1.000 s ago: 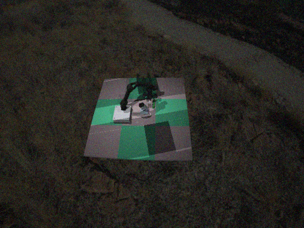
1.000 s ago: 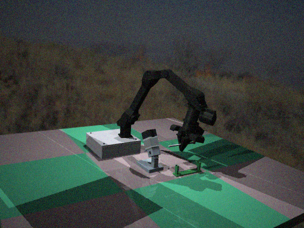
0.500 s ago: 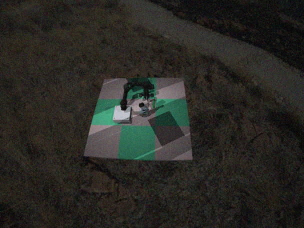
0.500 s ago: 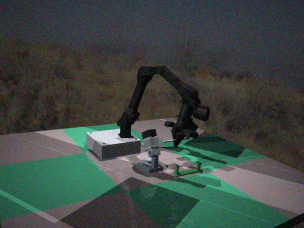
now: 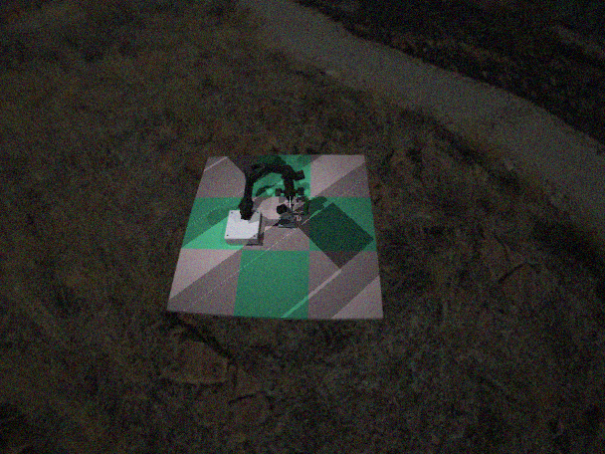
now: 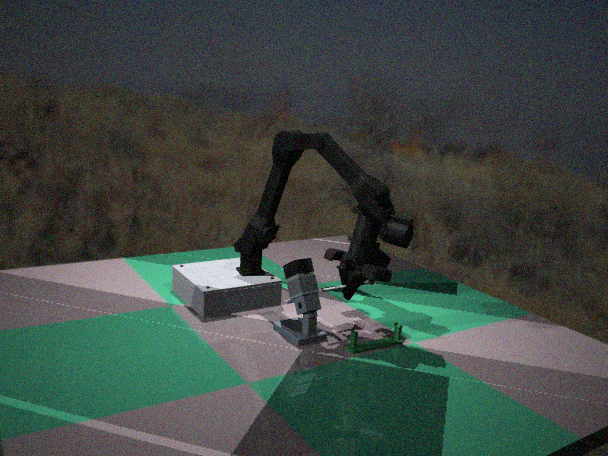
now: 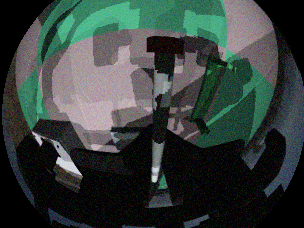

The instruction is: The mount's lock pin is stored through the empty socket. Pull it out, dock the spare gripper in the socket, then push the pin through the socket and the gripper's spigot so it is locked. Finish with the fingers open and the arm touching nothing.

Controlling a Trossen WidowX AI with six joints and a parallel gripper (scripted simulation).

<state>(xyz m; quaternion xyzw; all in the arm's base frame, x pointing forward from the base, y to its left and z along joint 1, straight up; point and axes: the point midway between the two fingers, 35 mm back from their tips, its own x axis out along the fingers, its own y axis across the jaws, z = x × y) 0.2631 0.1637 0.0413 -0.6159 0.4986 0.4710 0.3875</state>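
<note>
The mount socket lies 11 cm to the right of my gripper tip, 3 cm below it and 1 cm ahead of it. From my gripper tip the other things lie so: green cradle 10 cm ahead, 5 cm below, 3 cm to the left; then spare gripper 11 cm to the right, 4 cm above, 1 cm behind.
</note>
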